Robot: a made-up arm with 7 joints.
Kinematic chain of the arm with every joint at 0, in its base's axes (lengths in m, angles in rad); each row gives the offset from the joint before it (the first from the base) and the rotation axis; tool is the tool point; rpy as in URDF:
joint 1: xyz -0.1 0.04 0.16 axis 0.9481 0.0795 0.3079
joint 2: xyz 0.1 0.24 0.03 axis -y
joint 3: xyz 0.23 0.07 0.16 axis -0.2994 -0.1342 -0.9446
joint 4: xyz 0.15 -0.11 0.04 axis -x
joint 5: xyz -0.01 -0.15 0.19 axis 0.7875 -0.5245 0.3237
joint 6: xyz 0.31 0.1 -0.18 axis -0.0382 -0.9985 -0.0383
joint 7: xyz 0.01 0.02 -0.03 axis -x
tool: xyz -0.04 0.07 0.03 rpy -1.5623 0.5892 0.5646
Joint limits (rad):
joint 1: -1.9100..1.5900
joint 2: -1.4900..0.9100
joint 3: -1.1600..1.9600
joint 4: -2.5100..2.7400
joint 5: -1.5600..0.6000
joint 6: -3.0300..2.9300
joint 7: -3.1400..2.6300
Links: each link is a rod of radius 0.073 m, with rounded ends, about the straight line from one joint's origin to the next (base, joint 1, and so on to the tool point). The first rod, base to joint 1, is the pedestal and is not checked.
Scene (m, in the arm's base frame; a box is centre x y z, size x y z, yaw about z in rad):
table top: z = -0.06
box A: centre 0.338 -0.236 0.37 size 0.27 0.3 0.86 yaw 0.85
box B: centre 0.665 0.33 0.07 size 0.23 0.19 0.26 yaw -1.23
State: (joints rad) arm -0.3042 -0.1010 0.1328 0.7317 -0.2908 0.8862 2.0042
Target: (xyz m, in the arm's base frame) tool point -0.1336 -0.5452 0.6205
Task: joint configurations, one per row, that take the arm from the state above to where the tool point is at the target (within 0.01 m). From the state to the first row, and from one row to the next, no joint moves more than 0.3 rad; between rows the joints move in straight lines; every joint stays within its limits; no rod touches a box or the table.
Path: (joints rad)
1: -0.2209 0.0310 -0.0911 0.8456 -0.5529 0.8440 2.1617
2: -0.1377 0.1629 -0.3151 0.9596 -0.8149 0.8019 2.3192
3: -0.0544 0.2949 -0.5390 1.0735 -1.0770 0.7597 2.4767
4: -0.0557 0.4231 -0.2980 1.1238 -1.2380 0.7208 2.4726
5: -0.0570 0.5514 -0.0571 1.1741 -1.3990 0.6819 2.4684
6: -0.0583 0.6797 0.1839 1.2244 -1.5600 0.6430 2.4643
7: 0.2122 0.7564 0.2112 1.2152 -1.4324 0.7894 2.3447
8: 0.4828 0.8332 0.2385 1.2061 -1.3048 0.9359 2.2250
9: 0.7534 0.9100 0.2658 1.1970 -1.1772 1.0823 2.1054

